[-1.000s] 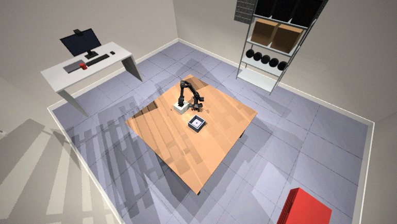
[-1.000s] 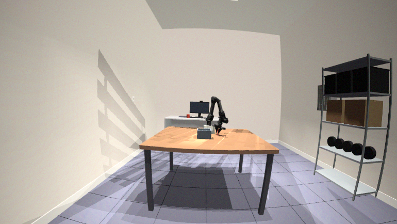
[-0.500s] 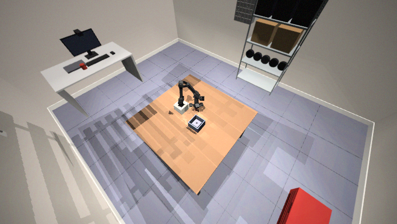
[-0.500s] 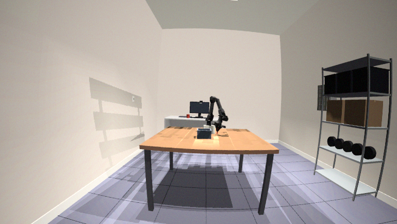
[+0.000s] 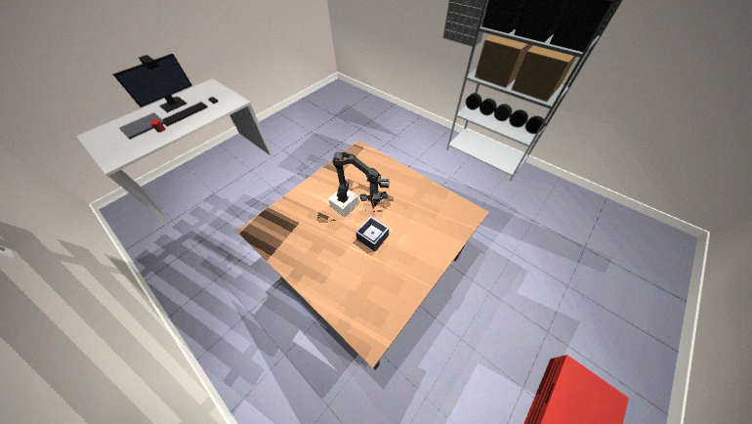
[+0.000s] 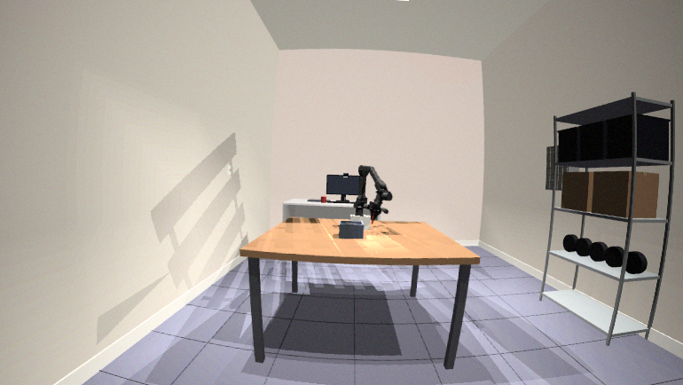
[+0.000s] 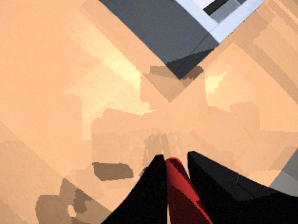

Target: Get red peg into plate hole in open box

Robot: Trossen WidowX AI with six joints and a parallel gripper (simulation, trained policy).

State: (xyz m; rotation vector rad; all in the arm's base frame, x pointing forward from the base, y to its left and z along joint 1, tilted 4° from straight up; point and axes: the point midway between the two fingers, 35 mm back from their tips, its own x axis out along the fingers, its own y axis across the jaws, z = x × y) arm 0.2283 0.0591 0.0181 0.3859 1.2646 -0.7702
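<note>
The grey box is 9 cm ahead of my gripper tip, 17 cm to the right of it and 8 cm below it. From my gripper tip the other things lie so: red peg: 1 cm behind, 1 cm to the left, 1 cm above.
</note>
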